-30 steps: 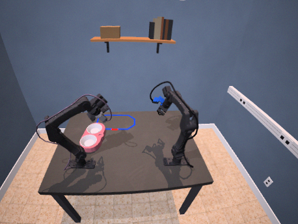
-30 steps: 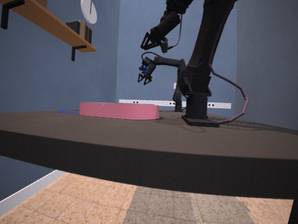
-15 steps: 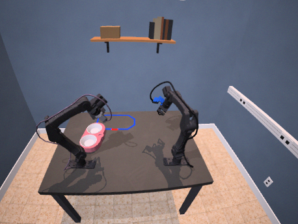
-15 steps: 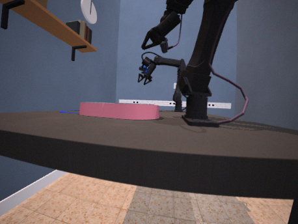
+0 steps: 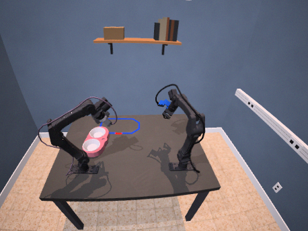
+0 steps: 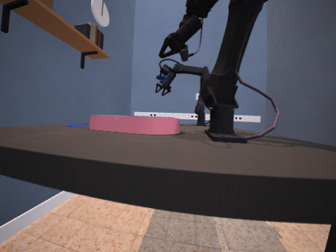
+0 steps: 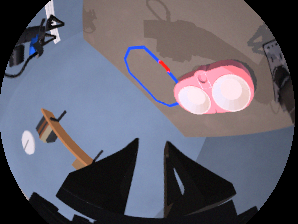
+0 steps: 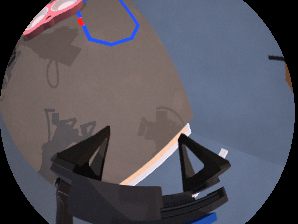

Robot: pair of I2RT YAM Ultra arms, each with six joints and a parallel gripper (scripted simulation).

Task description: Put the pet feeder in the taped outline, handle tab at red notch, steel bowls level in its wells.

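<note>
Now: the pink pet feeder 60 mm ahead of my left hand, 110 mm to the left of it and 290 mm below it. Round my left hand: blue taped outline (290 mm ahead, 70 mm to the right, 310 mm below); steel bowl (140 mm ahead, 110 mm to the left, 280 mm below).
</note>
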